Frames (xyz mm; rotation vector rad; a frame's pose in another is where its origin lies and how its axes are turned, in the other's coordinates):
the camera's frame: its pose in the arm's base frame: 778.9 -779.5 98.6 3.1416 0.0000 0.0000
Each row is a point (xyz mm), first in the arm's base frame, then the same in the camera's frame.
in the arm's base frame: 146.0 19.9 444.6
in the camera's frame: -632.9 -799.4 -346.0
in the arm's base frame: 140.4 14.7 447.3
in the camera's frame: -638.5 -794.2 -348.7
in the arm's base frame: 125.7 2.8 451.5
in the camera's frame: -653.2 -782.3 -352.9
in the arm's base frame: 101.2 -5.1 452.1
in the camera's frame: -677.7 -774.4 -353.5
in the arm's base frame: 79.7 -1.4 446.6
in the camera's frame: -699.2 -778.1 -348.0
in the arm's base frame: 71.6 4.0 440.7
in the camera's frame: -707.3 -783.5 -342.1
